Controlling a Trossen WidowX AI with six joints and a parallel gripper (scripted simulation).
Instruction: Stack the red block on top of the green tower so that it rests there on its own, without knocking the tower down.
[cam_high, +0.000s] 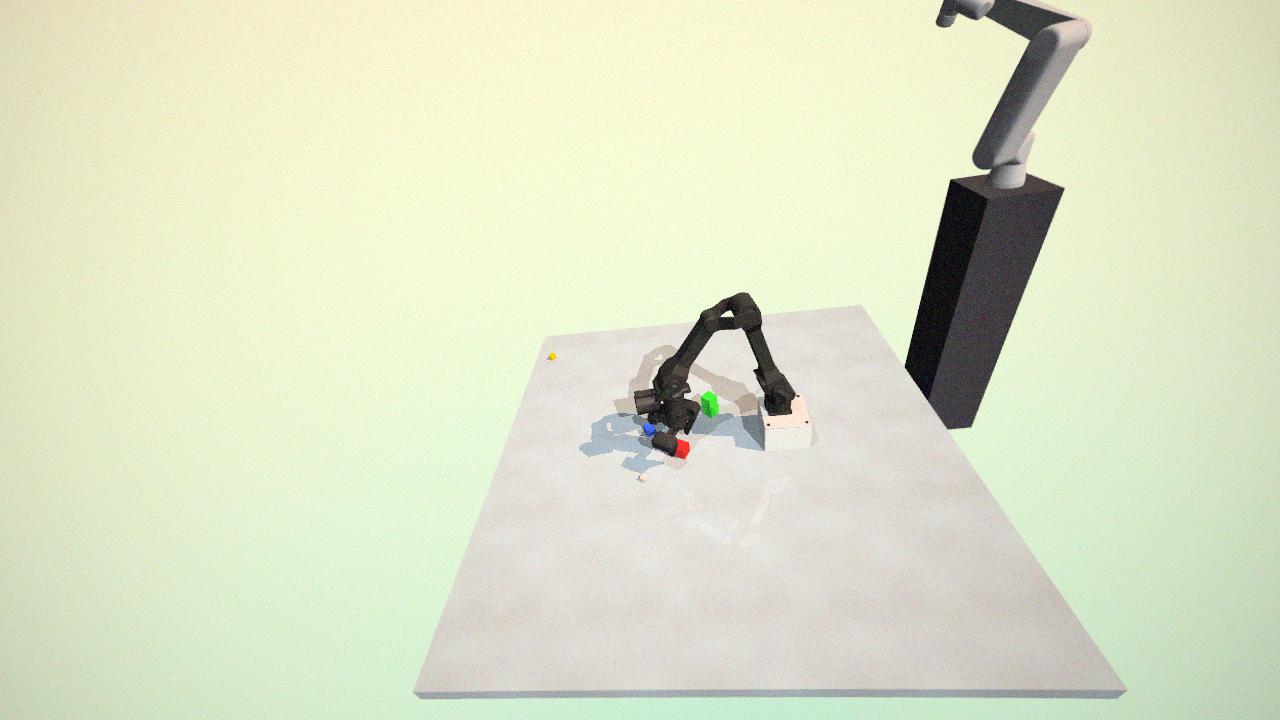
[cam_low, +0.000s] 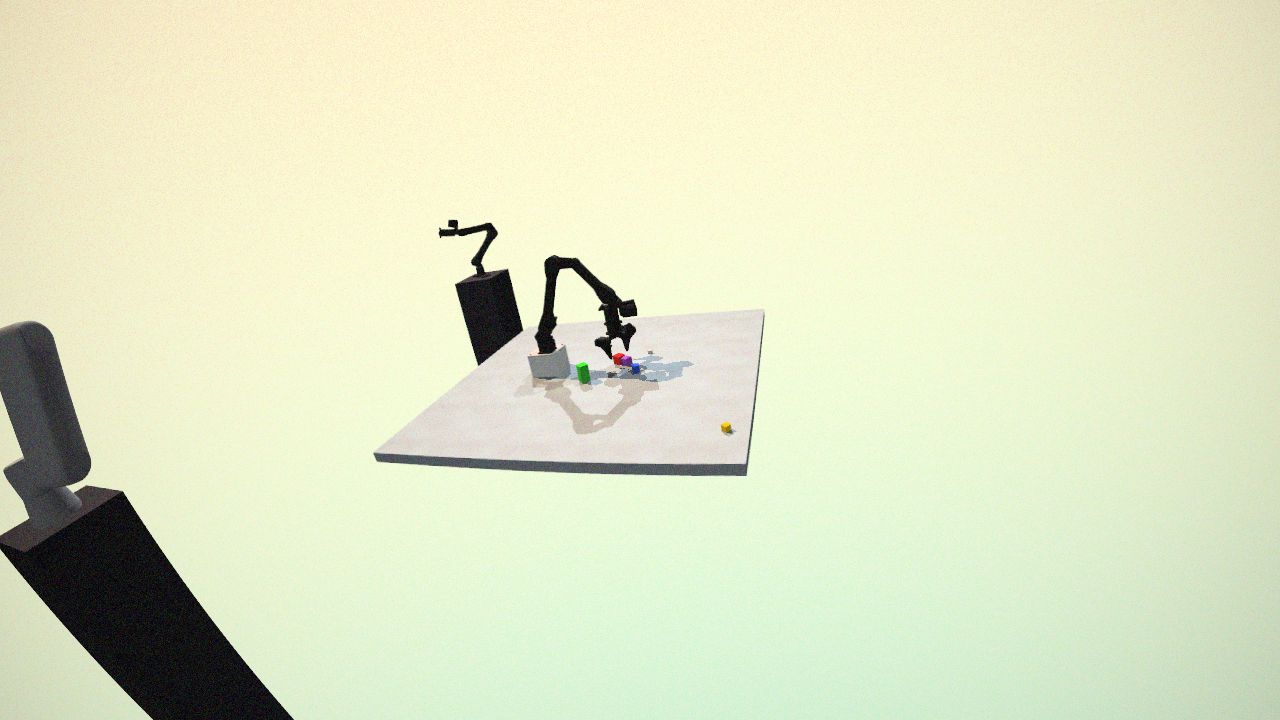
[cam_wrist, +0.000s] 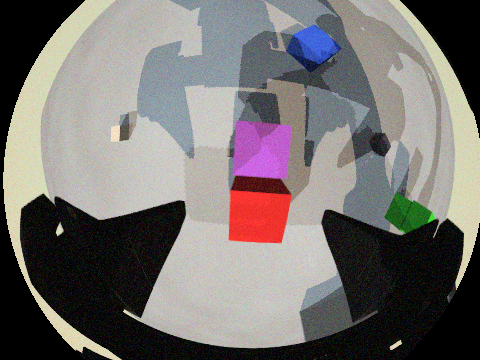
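Now: gripper tip 2 cm above the red block. From my gripper tip the other things lie so: purple block 3 cm ahead, 2 cm to the right, 2 cm below; blue block 10 cm to the right, 9 cm ahead, 2 cm below; small dark cube 13 cm to the right, 3 cm below, 1 cm behind.
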